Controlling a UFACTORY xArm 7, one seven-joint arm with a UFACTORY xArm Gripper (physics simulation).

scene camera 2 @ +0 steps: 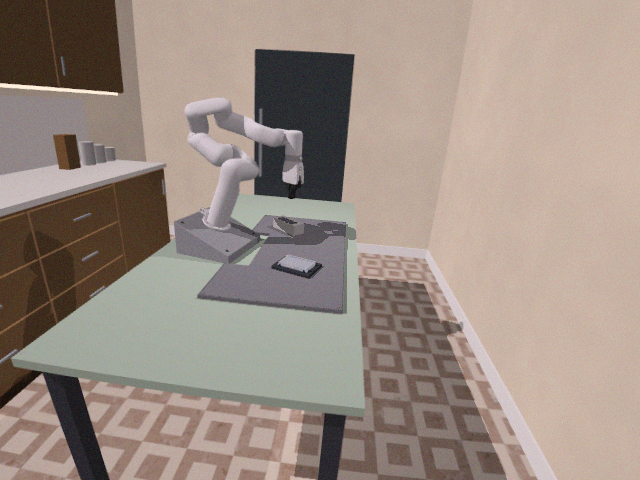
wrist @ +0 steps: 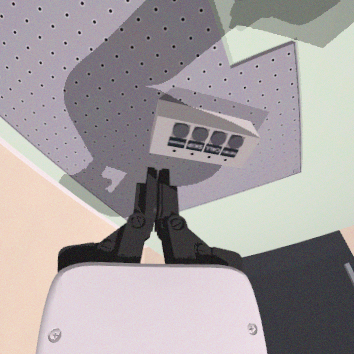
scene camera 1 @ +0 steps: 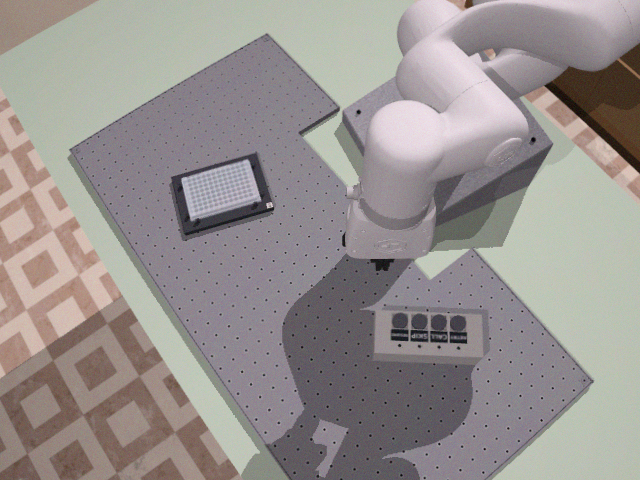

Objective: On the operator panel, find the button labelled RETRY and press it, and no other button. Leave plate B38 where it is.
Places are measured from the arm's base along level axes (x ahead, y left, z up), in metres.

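Where they show: gripper, fingertip midpoint: (scene camera 2: 291, 198) (wrist: 155, 179) (scene camera 1: 381, 260); arm's base, link origin: (scene camera 2: 216, 223).
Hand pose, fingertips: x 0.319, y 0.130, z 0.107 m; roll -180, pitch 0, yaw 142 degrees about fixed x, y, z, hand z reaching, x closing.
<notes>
Things, the pixels of their top centre, and the offset from my fingertips. Level surfaces: height alone.
- light grey operator panel, top centre: (scene camera 1: 429, 333) (wrist: 204, 146) (scene camera 2: 288, 219) dx -0.026, dy +0.100, dz -0.139 m
- RETRY button, top centre: (scene camera 1: 458, 322) (wrist: 235, 142) dx -0.071, dy +0.117, dz -0.139 m
- CALL button, top centre: (scene camera 1: 439, 322) (wrist: 218, 138) dx -0.049, dy +0.097, dz -0.139 m
- Plate B38, top centre: (scene camera 1: 219, 187) (scene camera 2: 297, 261) dx +0.074, dy -0.328, dz -0.168 m
- grey perforated board, surface height: dz -0.195 m
- pale green table, surface height: dz -0.208 m
The light grey operator panel (scene camera 1: 383, 346) (scene camera 2: 295, 228) (wrist: 159, 141) has a row of dark round buttons with labels below, upside down in scene camera 1. The RETRY button (scene camera 1: 458, 322) (wrist: 236, 141) is at the right end of the row, beside the CALL button (scene camera 1: 438, 322) (wrist: 218, 137). SKIP is left of CALL; the leftmost label is hard to read. My gripper (scene camera 1: 382, 267) (scene camera 2: 292, 196) (wrist: 155, 179) is shut and empty. It points down, high above the panel and apart from it. Plate B38 (scene camera 1: 221, 189) (scene camera 2: 297, 264), pale with many wells, sits in a black holder.
The panel and the black holder (scene camera 1: 227, 226) (scene camera 2: 311, 274) stand on a grey perforated board (scene camera 1: 217, 289) (scene camera 2: 248, 291) (wrist: 30, 60). The board lies on a pale green table (scene camera 1: 361, 36) (scene camera 2: 206, 351). The arm's grey base block (scene camera 1: 480, 191) (scene camera 2: 204, 248) stands beside the board's notch.
</notes>
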